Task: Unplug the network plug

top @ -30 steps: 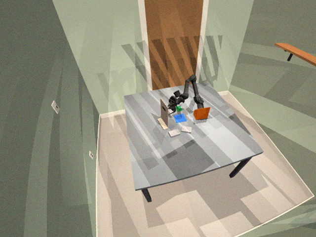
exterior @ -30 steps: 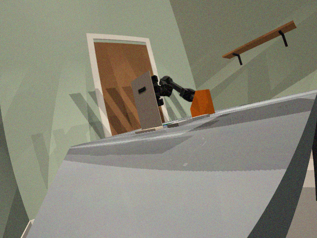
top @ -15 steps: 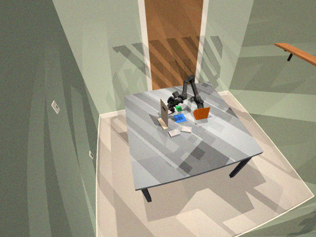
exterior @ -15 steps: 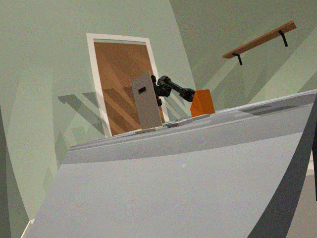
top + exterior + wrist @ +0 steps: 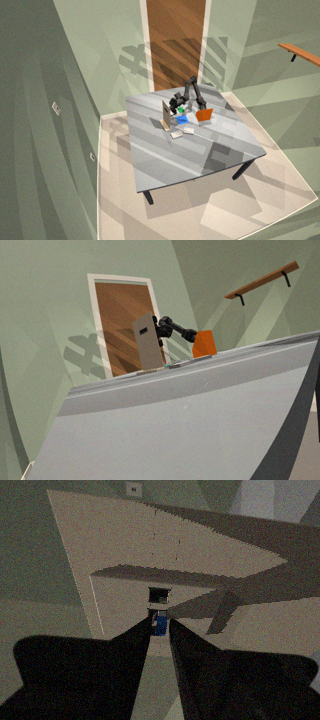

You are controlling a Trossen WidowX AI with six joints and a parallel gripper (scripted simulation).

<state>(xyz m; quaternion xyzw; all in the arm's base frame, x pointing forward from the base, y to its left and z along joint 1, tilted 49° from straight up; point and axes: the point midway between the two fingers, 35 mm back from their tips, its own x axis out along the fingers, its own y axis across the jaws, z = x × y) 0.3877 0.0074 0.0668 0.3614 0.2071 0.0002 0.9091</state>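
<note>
Right now the blue marked square is 220 mm below my gripper tip, 170 mm behind it and 10 mm to the right of it. Round my gripper tip: green tile (220 mm below, 220 mm behind, 170 mm to the right); then beige panel (80 mm below, 30 mm ahead).
</note>
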